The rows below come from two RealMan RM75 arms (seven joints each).
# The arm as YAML. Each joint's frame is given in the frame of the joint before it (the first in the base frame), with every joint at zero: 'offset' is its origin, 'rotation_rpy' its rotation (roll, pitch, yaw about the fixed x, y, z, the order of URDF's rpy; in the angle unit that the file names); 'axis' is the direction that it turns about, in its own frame. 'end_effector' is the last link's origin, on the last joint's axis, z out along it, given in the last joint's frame.
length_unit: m
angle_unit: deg
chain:
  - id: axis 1
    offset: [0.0, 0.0, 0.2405]
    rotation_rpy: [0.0, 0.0, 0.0]
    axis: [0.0, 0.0, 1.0]
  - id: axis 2
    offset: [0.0, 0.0, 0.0]
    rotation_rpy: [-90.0, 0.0, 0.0]
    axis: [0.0, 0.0, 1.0]
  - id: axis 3
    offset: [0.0, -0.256, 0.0]
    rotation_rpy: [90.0, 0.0, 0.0]
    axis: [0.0, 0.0, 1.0]
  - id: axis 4
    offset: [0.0, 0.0, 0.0]
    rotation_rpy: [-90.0, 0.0, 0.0]
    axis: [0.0, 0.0, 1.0]
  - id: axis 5
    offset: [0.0, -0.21, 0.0]
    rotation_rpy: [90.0, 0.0, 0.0]
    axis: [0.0, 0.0, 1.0]
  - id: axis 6
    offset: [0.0, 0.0, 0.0]
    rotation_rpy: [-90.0, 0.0, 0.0]
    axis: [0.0, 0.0, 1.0]
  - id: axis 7
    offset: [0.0, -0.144, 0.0]
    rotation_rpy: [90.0, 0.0, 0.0]
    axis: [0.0, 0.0, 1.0]
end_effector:
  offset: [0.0, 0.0, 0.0]
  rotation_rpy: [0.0, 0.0, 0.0]
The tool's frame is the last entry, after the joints.
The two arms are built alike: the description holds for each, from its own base.
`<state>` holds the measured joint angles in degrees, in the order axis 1, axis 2, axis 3, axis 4, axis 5, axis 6, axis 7, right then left.
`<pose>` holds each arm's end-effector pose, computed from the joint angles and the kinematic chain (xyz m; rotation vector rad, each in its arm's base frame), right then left.
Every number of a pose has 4 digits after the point. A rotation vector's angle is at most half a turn.
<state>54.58 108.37 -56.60 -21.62 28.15 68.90 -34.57 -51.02 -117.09 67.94 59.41 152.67 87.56 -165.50</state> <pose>0.2685 0.4181 0.0120 -2.2714 1.5029 -0.4318 -0.1556 0.4100 0.0097 -2.3161 -1.3816 0.3912</pose>
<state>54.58 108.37 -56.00 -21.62 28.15 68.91 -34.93 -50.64 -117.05 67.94 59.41 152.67 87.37 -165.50</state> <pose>0.2680 0.4185 0.0122 -2.2746 1.5035 -0.4210 -0.1583 0.4096 0.0100 -2.3104 -1.3874 0.3899</pose>
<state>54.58 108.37 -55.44 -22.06 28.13 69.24 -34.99 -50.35 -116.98 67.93 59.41 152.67 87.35 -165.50</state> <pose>0.2663 0.4196 0.0134 -2.2764 1.5047 -0.4087 -0.1605 0.4090 0.0106 -2.3060 -1.3930 0.3910</pose>
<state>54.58 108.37 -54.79 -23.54 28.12 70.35 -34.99 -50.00 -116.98 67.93 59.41 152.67 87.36 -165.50</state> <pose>0.2614 0.4221 0.0170 -2.2839 1.4983 -0.3912 -0.1630 0.4080 0.0106 -2.3023 -1.4005 0.3930</pose>
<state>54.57 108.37 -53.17 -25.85 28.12 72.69 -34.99 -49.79 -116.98 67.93 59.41 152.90 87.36 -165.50</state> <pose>0.2534 0.4247 0.0229 -2.2984 1.5023 -0.3577 -0.1650 0.4075 0.0108 -2.2972 -1.4032 0.3978</pose>
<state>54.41 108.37 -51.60 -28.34 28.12 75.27 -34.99 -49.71 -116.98 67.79 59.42 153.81 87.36 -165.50</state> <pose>0.2462 0.4261 0.0295 -2.3130 1.5073 -0.3271 -0.1676 0.4078 0.0123 -2.2842 -1.4000 0.4099</pose>
